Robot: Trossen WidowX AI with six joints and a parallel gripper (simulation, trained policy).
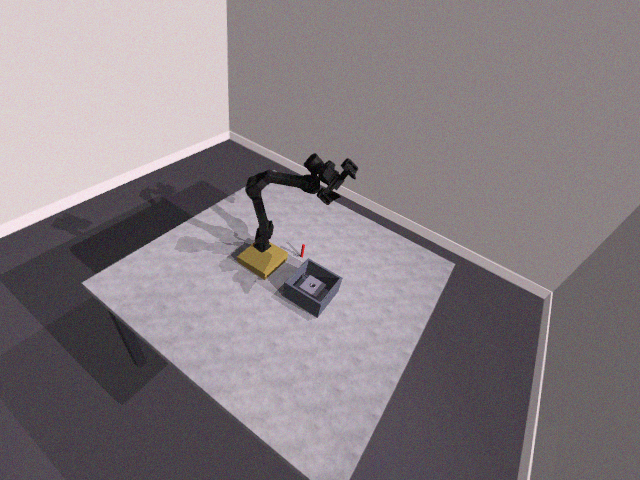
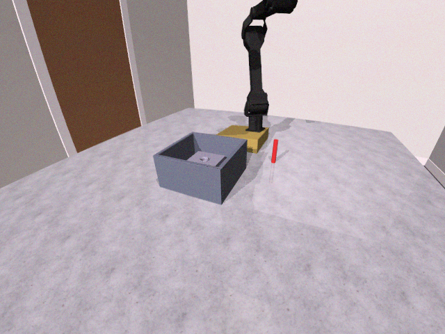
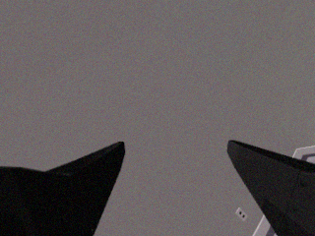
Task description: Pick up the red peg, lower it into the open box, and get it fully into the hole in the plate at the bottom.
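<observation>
Now: the red peg 53 cm below my gripper tip, 20 cm behind it and 7 cm to the left of it. Round my gripper tip: light grey plate (52 cm below, 7 cm to the right, 1 cm behind); grey box (54 cm below, 7 cm to the right, 1 cm behind).
</observation>
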